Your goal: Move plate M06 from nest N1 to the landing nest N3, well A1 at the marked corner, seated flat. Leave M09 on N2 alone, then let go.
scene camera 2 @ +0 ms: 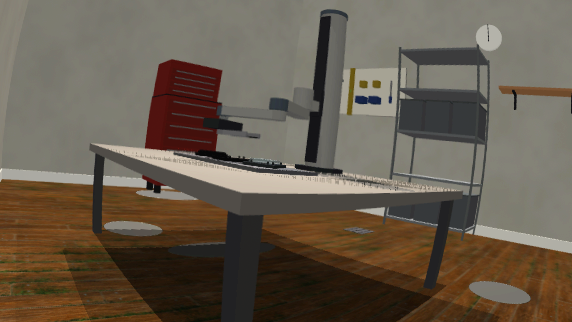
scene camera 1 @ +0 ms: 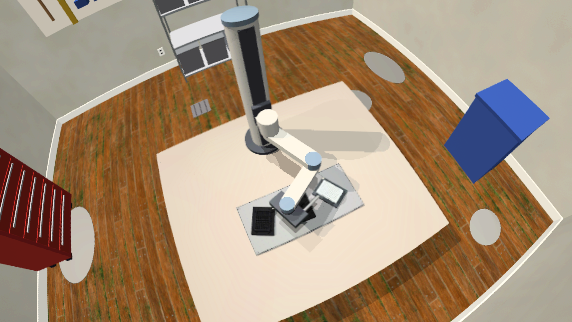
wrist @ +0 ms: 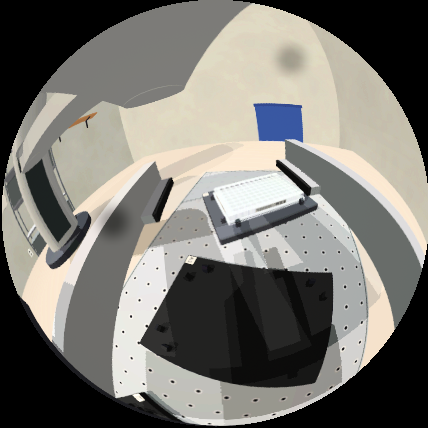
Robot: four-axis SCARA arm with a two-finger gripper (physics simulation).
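A white well plate (scene camera 1: 330,191) (wrist: 260,195) lies in a dark grey nest (scene camera 1: 335,203) (wrist: 270,218); its label is too small to read. A bare black nest (wrist: 200,310) (scene camera 1: 309,216), with a pale tag at one corner in the wrist view, is at the middle of the board. A black well plate (scene camera 1: 262,220) is in the black nest at the board's other end. My gripper (scene camera 2: 250,135) (wrist: 222,158) is open, with nothing between its widely spaced fingers. It hangs above the board over the middle nest, apart from both plates. Part of that nest is hidden under the arm in scene camera 1.
The nests stand on a grey perforated board (scene camera 1: 257,246) (wrist: 135,300) on the pale table (scene camera 1: 210,270) (scene camera 2: 200,175). The arm's column (scene camera 1: 250,80) (scene camera 2: 332,90) (wrist: 50,200) stands behind the board. A red cabinet (scene camera 1: 30,225) (scene camera 2: 185,110) and a blue box (scene camera 1: 495,125) (wrist: 280,122) are farther off.
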